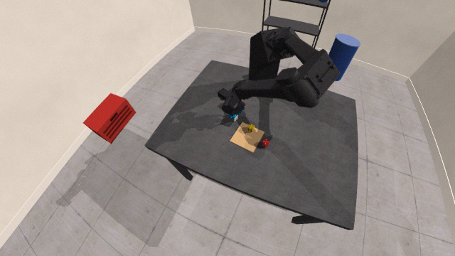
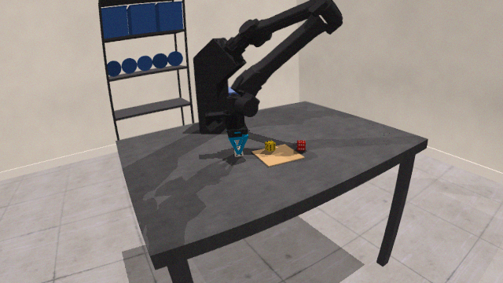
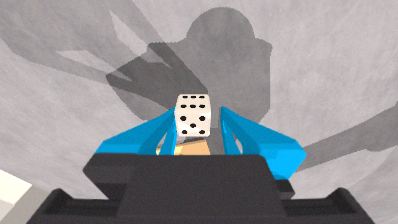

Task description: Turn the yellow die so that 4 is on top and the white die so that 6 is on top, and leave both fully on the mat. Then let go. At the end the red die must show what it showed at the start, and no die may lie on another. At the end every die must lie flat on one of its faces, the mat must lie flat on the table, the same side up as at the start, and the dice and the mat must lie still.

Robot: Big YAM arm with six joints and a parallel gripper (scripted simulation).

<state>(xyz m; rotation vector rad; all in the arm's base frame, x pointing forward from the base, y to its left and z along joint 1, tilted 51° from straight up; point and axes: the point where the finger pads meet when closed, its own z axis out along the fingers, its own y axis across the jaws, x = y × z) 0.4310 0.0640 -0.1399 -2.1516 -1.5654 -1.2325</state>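
The red die lies 230 mm to the left of my hand and 40 mm ahead of it. Round my hand: tan mat: 130 mm to the left, 60 mm ahead, 20 mm below; then white die: 10 mm ahead; then yellow die: 120 mm to the left, 10 mm ahead.
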